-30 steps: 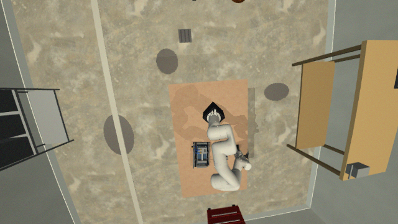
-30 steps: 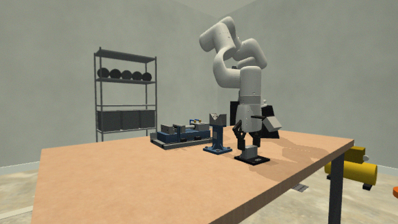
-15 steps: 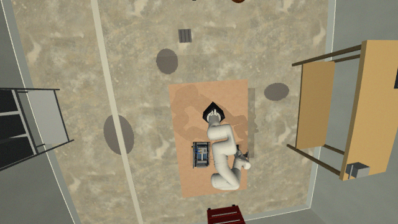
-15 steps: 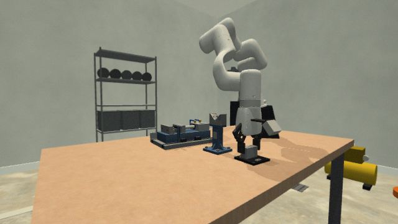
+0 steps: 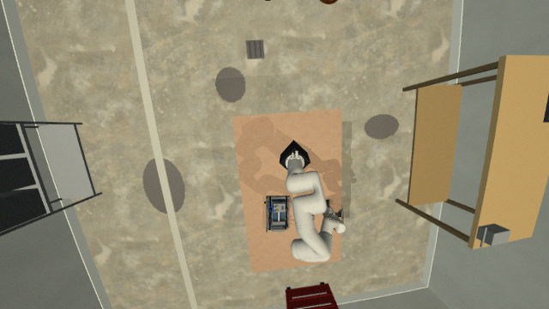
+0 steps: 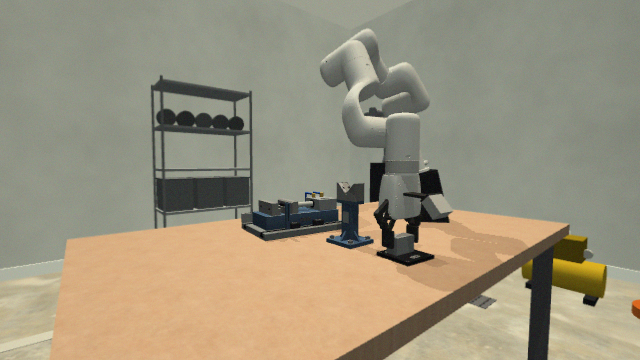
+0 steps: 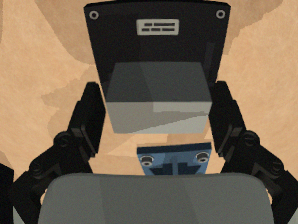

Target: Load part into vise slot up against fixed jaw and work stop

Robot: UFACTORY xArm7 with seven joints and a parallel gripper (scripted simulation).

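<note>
The grey block is 1 cm below my hand. From my hand the other things lie so: black infeed plate (1 cm to the left, 3 cm below); then work stop (10 cm ahead, 34 cm to the right, 5 cm above); then grey V-block (1 cm ahead, 13 cm to the right, 10 cm above).
</note>
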